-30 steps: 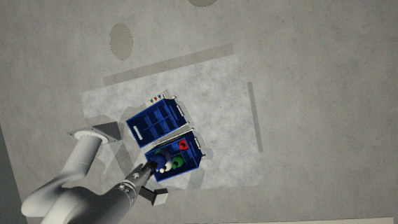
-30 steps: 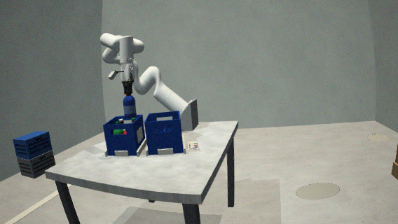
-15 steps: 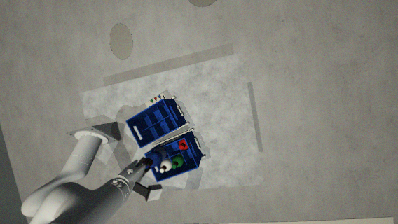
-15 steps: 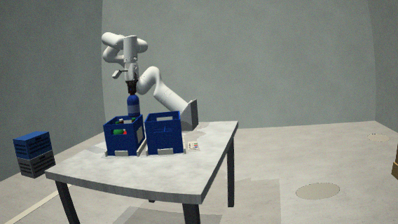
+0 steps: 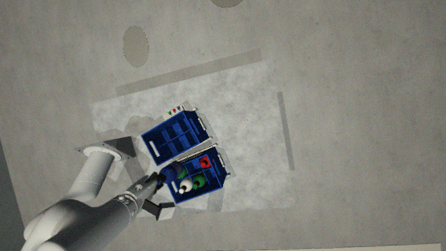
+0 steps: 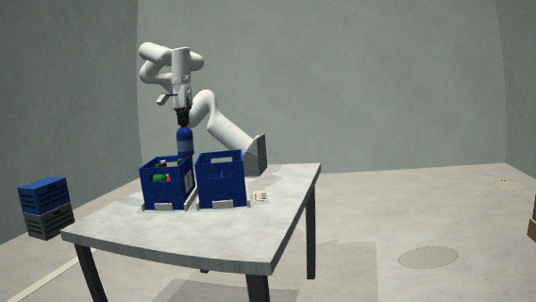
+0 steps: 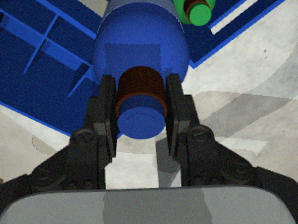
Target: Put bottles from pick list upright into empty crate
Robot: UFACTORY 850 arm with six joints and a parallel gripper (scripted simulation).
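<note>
The blue-label bottle lies 70 mm below my hand. Round my hand: red-label bottle (130 mm ahead, 20 mm to the right, 250 mm below); then green-label bottle (50 mm behind, 60 mm to the right, 250 mm below); then white-label bottle (20 mm behind, 140 mm to the right, 250 mm below).
</note>
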